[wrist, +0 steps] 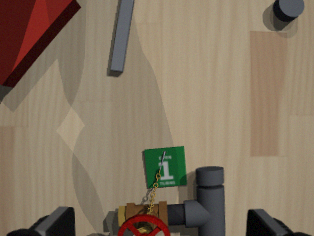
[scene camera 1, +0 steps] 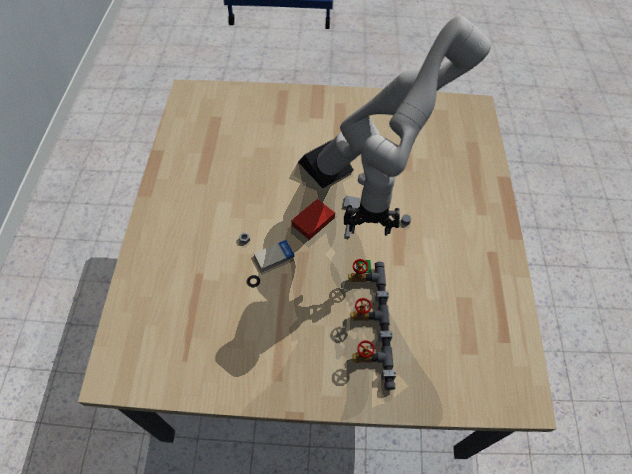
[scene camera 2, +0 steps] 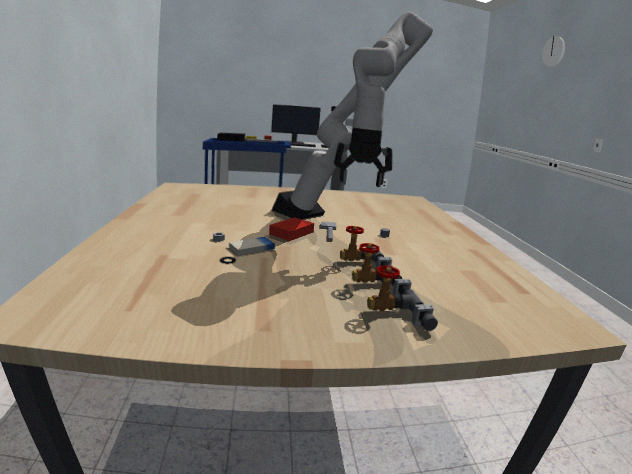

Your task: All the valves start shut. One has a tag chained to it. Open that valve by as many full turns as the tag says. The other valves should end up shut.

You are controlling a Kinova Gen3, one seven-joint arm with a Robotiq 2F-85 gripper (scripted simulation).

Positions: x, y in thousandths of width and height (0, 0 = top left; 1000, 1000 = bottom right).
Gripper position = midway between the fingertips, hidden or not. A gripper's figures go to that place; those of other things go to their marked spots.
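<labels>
Red block (scene camera 1: 501, 457), 162 cm from the lens. My gripper (scene camera 1: 585, 491), 140 cm from the lens.
</labels>
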